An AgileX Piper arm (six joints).
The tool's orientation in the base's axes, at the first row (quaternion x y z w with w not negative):
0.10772, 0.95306, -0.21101, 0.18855
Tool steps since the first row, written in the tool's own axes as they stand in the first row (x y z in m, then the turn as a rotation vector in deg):
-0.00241, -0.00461, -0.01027, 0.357, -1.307, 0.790
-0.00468, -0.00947, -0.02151, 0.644, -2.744, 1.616
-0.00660, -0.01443, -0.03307, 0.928, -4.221, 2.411
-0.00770, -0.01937, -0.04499, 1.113, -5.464, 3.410
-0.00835, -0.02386, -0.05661, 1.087, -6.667, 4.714
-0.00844, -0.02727, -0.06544, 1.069, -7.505, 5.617
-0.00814, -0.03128, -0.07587, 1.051, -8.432, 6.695
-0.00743, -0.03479, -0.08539, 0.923, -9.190, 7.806
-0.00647, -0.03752, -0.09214, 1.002, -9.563, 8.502
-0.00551, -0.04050, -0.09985, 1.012, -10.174, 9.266
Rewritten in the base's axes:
-0.00235, 0.00015, 0.01127, -0.448, -1.465, -0.335
-0.00521, 0.00053, 0.02338, -0.858, -3.071, -0.626
-0.00852, 0.00100, 0.03566, -1.286, -4.698, -0.874
-0.01267, 0.00176, 0.04791, -1.494, -6.221, -1.339
-0.01701, 0.00284, 0.05955, -1.404, -7.869, -1.988
-0.02067, 0.00371, 0.06824, -1.343, -9.015, -2.437
-0.02536, 0.00481, 0.07833, -1.252, -10.318, -2.999
-0.02999, 0.00599, 0.08730, -1.004, -11.499, -3.607
-0.03376, 0.00668, 0.09357, -0.963, -12.128, -4.088
-0.03789, 0.00757, 0.10073, -0.906, -13.008, -4.513

